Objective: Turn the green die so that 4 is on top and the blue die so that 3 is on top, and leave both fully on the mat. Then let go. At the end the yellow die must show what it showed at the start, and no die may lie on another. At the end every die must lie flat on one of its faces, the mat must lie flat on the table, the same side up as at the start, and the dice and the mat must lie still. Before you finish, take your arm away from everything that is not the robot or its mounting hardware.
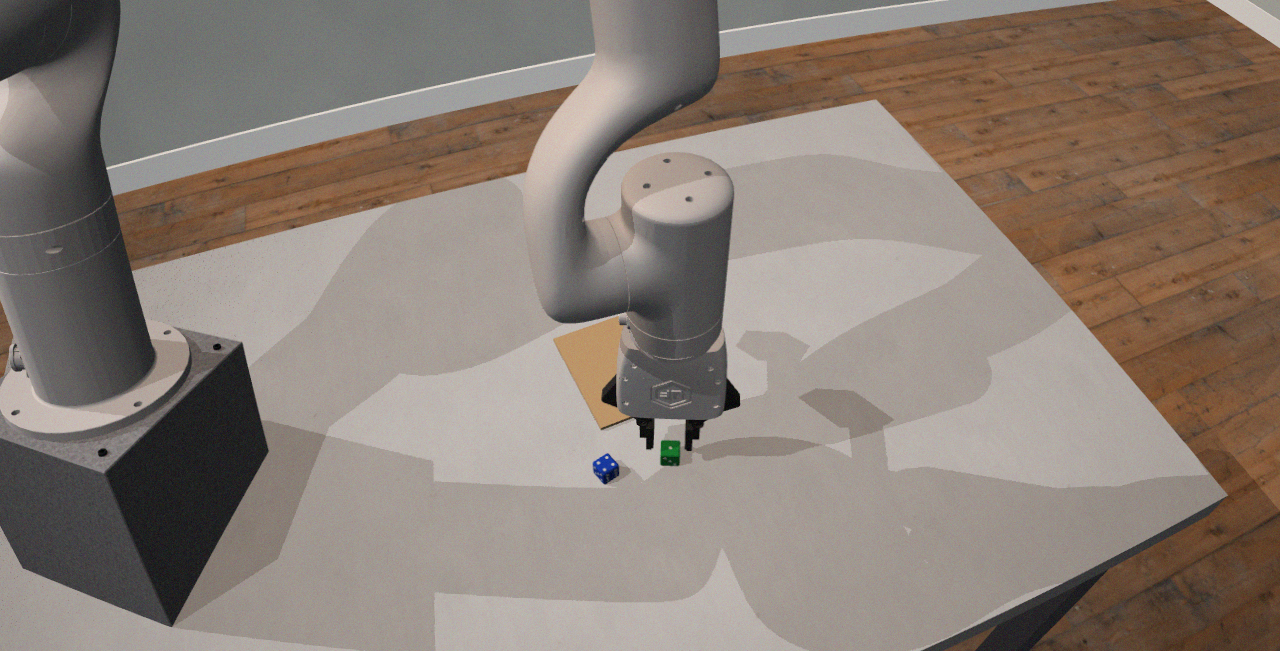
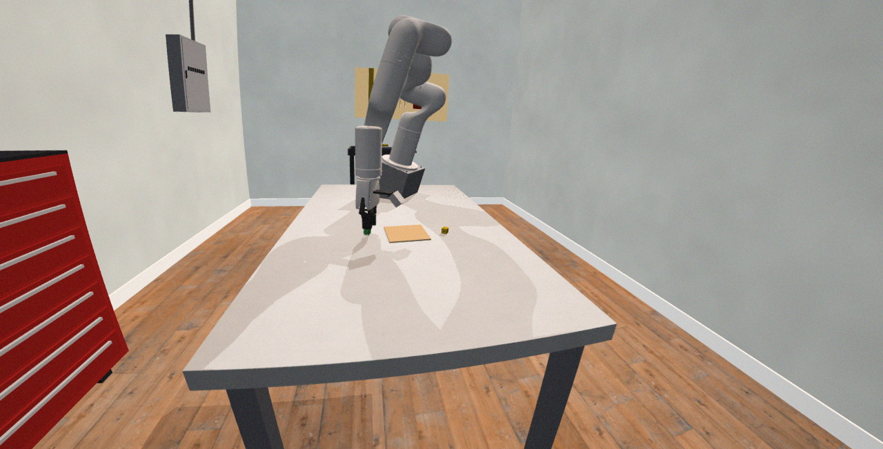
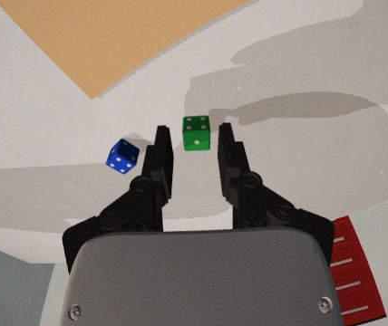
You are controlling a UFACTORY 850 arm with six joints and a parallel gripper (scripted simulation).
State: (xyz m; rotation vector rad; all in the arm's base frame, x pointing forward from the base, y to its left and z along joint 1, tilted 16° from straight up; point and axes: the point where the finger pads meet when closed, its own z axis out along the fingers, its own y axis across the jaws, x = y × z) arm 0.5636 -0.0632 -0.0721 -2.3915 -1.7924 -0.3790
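Right now the green die is 10 mm to the right of my hand and 40 mm below it. The rest, counted from my hand: blue die (70 mm behind, 10 mm to the right, 40 mm below); then tan mat (10 mm behind, 130 mm to the left, 40 mm below); then yellow die (20 mm behind, 260 mm to the left, 40 mm below).
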